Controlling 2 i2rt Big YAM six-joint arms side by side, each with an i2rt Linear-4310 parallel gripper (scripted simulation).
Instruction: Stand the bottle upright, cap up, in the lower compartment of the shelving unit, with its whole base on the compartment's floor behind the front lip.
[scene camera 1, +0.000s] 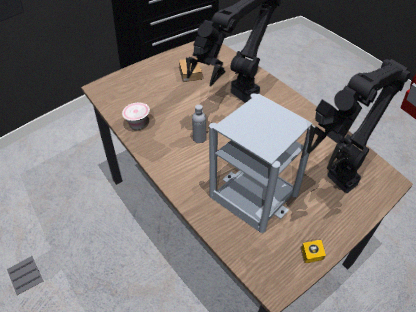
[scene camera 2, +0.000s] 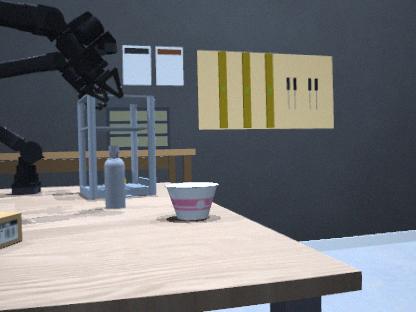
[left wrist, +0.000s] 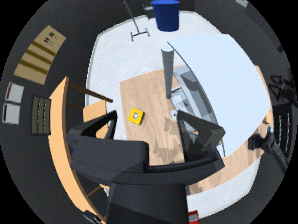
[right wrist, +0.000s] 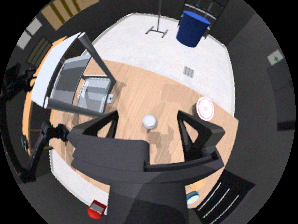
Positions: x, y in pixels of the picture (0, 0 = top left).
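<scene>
The left gripper (scene camera 1: 317, 160) is 1.07 m from the lens, while a shelving unit (scene camera 1: 261, 127) is 1.11 m from the lens.
</scene>
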